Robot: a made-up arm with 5 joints.
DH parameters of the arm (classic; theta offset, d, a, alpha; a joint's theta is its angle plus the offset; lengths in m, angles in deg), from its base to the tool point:
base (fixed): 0 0.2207 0.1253 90
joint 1: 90 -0.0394 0.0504 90
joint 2: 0 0.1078 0.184 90
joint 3: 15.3 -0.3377 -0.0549 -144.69
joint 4: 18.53 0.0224 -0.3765 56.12
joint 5: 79.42 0.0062 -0.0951 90
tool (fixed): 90 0.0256 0 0
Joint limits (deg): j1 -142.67..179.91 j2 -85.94..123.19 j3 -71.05..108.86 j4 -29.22..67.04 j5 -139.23..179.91
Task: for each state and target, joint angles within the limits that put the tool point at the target. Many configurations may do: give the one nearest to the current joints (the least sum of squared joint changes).
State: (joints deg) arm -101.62 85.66 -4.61 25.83 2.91
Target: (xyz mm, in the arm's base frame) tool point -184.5 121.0 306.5
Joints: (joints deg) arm -115.20 59.37 -9.24 -22.76 -10.18
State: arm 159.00 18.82 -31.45 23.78 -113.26
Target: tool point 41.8 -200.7 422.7
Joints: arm 172.24 -17.04 22.21 27.33 -94.30
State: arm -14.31 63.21 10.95 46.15 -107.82
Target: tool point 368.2 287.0 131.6
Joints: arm 1.22 86.63 19.51 42.84 -103.50
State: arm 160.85 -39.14 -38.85 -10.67 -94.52
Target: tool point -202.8 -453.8 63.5
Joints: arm 172.13 -52.71 -42.83 -29.00 -101.94
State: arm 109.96 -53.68 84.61 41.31 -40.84
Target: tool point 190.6 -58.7 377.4
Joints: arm 97.42 -17.77 60.05 66.26 -45.75
